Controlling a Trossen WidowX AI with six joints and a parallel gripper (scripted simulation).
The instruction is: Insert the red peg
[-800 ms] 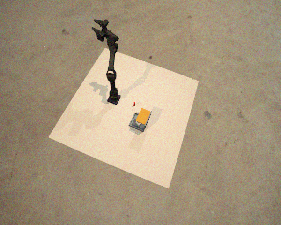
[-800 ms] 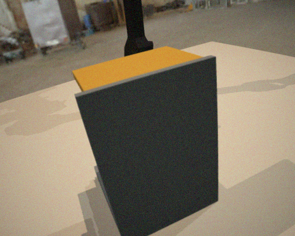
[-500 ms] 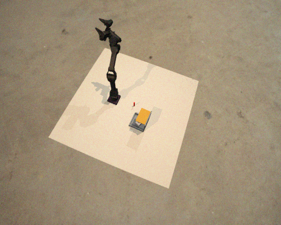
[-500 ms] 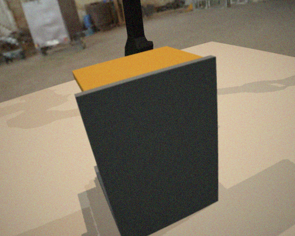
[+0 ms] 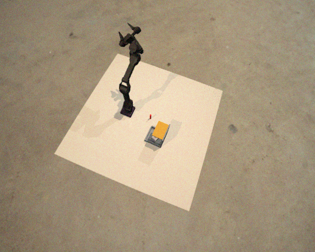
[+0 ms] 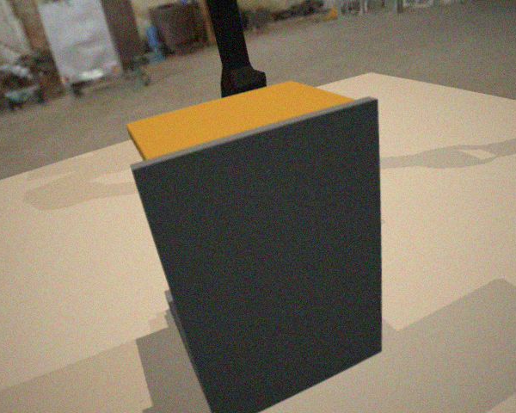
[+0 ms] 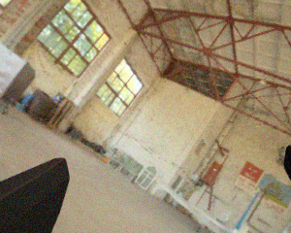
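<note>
Right now the red peg is 640 mm below my gripper tip, 370 mm to the right of it and 300 mm ahead of it. The rest, counted from my gripper tip: dark box wall: 570 mm to the right, 560 mm below, 470 mm ahead; orange roof: 550 mm to the right, 450 mm below, 420 mm ahead.
</note>
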